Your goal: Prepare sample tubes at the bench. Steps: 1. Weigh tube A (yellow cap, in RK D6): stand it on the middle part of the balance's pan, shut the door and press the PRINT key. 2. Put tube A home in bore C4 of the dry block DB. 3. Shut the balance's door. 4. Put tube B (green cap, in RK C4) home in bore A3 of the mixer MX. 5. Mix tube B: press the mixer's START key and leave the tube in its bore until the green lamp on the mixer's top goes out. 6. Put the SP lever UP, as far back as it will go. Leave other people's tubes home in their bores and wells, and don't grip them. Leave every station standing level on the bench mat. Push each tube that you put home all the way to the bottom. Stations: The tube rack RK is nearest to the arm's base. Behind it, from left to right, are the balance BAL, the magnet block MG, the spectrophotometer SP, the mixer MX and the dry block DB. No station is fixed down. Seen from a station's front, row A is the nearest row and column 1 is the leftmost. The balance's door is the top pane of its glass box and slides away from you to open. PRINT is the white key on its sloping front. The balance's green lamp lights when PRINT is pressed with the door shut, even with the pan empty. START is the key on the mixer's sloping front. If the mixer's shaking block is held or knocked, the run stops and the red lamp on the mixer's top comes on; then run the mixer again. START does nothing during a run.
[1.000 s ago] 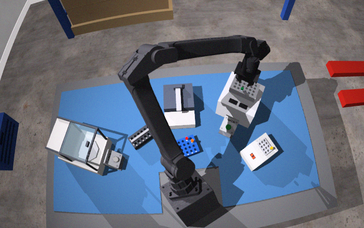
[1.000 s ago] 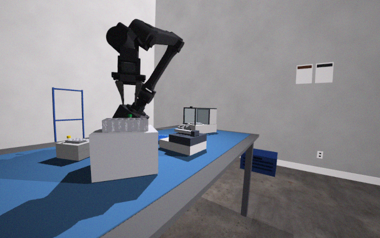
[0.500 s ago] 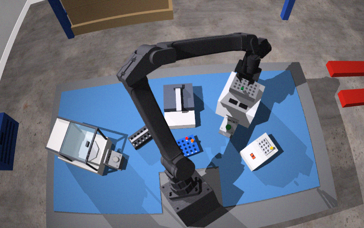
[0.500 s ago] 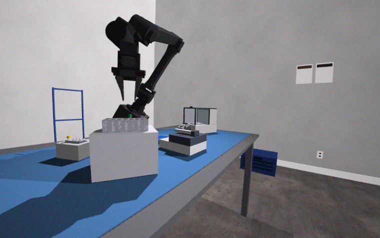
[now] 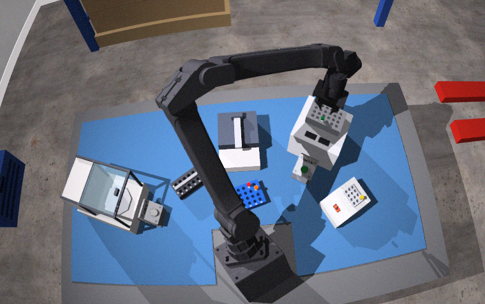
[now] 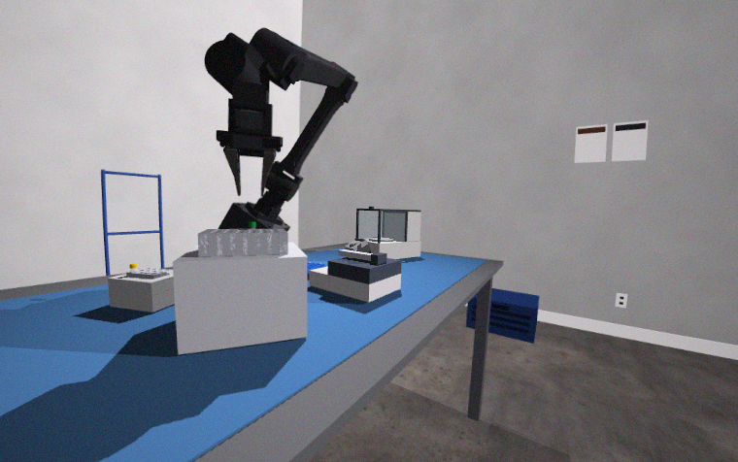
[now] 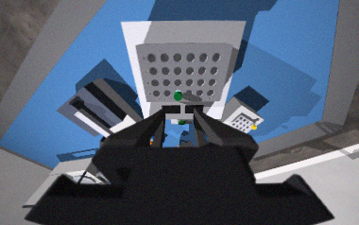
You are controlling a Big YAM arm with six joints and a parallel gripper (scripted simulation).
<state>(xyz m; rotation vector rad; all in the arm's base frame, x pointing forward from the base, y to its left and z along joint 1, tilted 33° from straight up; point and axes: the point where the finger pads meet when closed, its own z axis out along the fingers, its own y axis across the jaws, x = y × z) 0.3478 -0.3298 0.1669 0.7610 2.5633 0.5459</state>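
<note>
The green start key lies 140 mm behind my hand, 70 mm to the left of it and 170 mm below it. Also, from my hand: dry block DB 260 mm behind, 80 mm to the right, 200 mm below; blue rack 210 mm behind, 270 mm to the left, 220 mm below; spectrophotometer lever 290 mm to the left, 150 mm below.
</note>
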